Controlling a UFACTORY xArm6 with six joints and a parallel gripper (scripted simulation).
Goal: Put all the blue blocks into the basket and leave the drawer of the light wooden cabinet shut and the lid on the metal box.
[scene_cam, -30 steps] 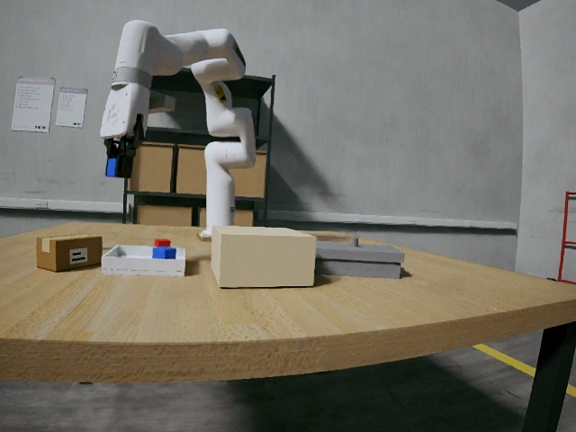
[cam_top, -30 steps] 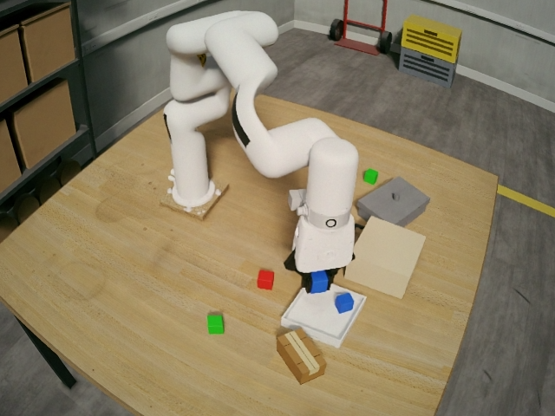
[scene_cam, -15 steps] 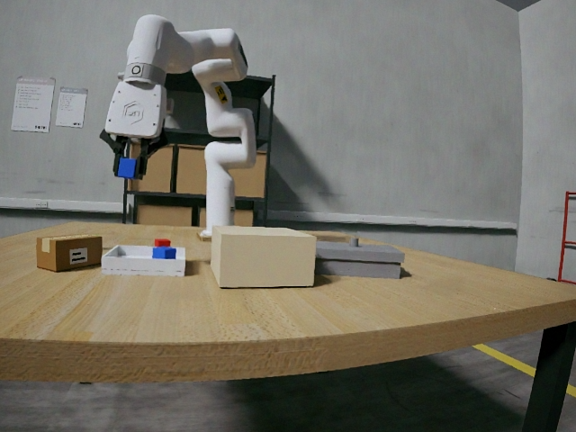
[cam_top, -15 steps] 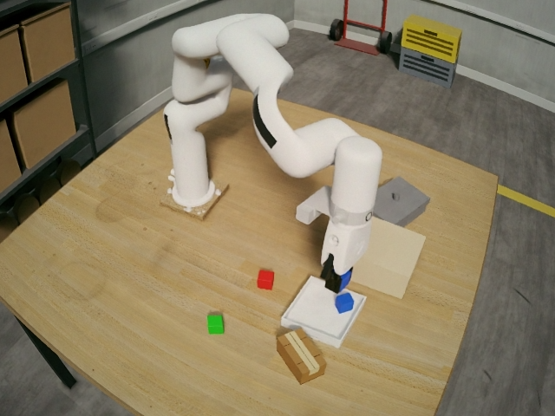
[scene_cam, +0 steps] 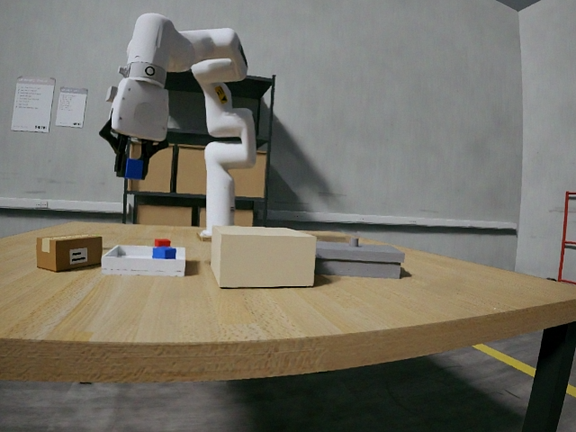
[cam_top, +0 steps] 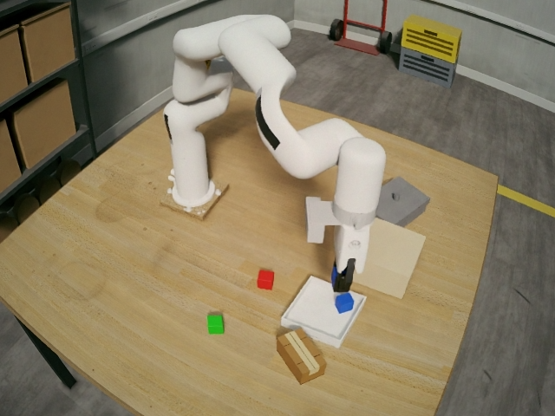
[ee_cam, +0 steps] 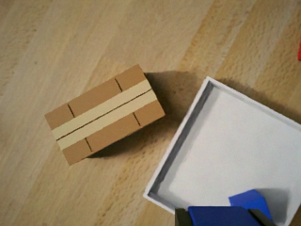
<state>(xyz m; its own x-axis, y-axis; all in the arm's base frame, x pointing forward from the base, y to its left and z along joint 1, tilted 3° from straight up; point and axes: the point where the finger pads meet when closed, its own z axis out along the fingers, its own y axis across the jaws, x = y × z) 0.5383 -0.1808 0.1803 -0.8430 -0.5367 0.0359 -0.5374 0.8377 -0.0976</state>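
The white basket is 17 cm below my hand, 3 cm to the left of it and 3 cm behind it. The rest, counted from my hand: red block (19 cm behind, 17 cm below, 4 cm to the left); light wooden cabinet (23 cm to the left, 15 cm below, 2 cm ahead); cardboard box (15 cm below, 11 cm to the right, 1 cm behind).
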